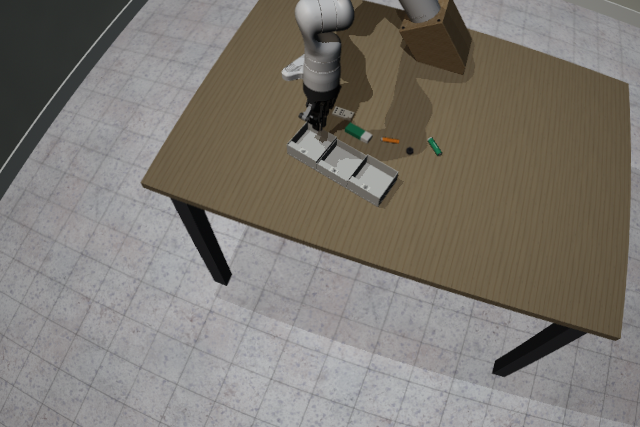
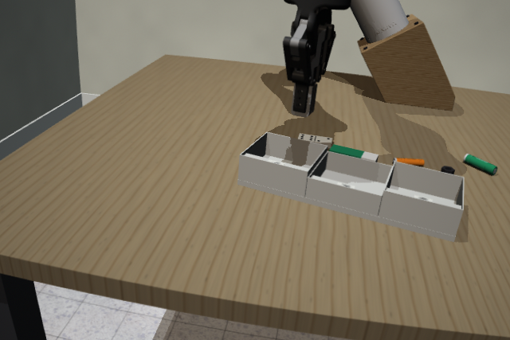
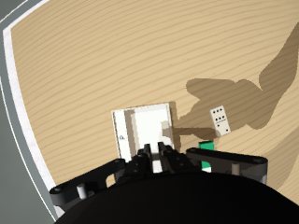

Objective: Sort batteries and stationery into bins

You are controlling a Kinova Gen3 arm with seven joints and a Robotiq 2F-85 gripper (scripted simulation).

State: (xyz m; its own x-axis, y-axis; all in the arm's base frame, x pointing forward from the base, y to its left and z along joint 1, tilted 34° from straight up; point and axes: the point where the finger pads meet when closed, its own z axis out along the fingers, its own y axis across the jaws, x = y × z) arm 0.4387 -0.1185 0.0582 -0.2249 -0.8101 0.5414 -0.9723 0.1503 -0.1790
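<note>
Right now the three joined grey bins is 8 cm below my hand, 7 cm to the left of it and 3 cm ahead of it. Round my hand: eraser: 10 cm below, 8 cm to the left, 7 cm behind; white domino: 12 cm behind, 10 cm below, 2 cm to the left; orange battery: 15 cm to the left, 10 cm below, 8 cm behind.
</note>
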